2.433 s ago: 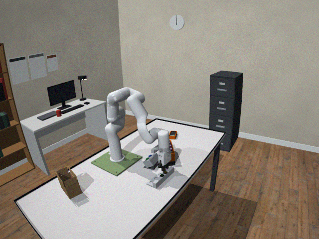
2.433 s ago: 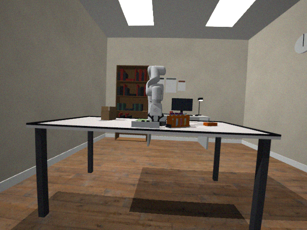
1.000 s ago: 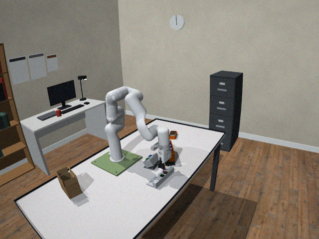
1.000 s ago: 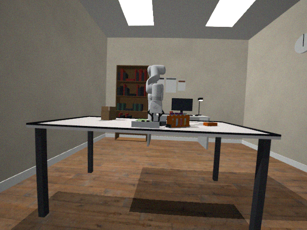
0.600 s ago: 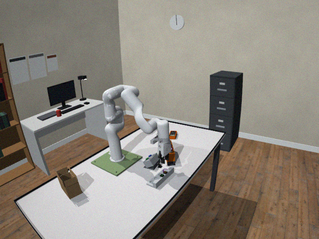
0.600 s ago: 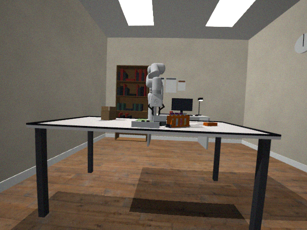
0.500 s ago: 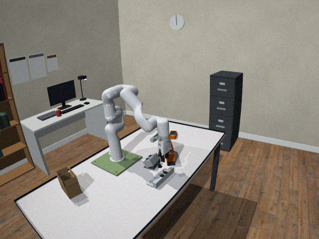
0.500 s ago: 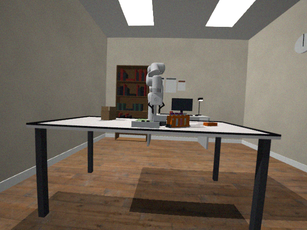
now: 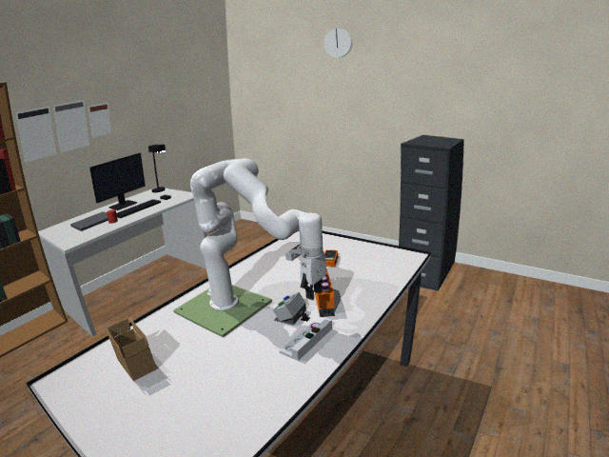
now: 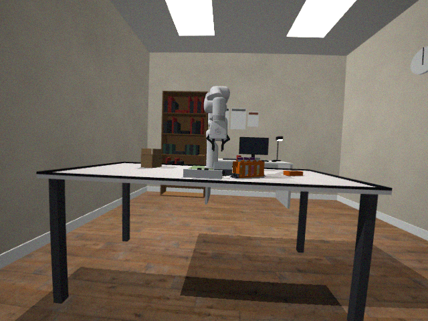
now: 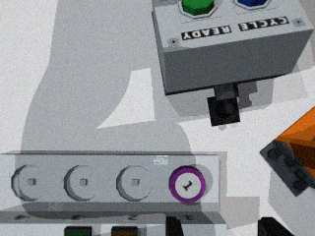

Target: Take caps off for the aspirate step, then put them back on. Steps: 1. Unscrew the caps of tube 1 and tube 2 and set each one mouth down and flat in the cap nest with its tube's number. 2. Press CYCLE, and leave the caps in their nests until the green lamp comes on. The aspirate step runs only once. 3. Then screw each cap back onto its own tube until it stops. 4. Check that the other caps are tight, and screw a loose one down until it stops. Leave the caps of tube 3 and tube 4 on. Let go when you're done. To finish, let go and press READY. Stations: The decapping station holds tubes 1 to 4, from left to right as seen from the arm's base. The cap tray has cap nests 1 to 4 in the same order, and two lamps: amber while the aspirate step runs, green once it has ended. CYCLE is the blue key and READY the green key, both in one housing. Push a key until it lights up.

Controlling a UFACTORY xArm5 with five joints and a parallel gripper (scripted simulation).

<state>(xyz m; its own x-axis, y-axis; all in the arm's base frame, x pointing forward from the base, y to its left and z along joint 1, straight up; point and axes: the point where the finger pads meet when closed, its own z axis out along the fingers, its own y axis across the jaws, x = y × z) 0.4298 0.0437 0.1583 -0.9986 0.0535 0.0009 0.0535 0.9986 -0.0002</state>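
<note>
The purple cap marked 2 lies 22 cm to the left of my hand, 10 cm behind it and 6 cm below it. Also, from my hand: grey key housing: 14 cm behind, 12 cm below, 3 cm to the left; purple cap marked 1: 16 cm below; cap 4: 14 cm to the left, 6 cm below, 3 cm behind.
</note>
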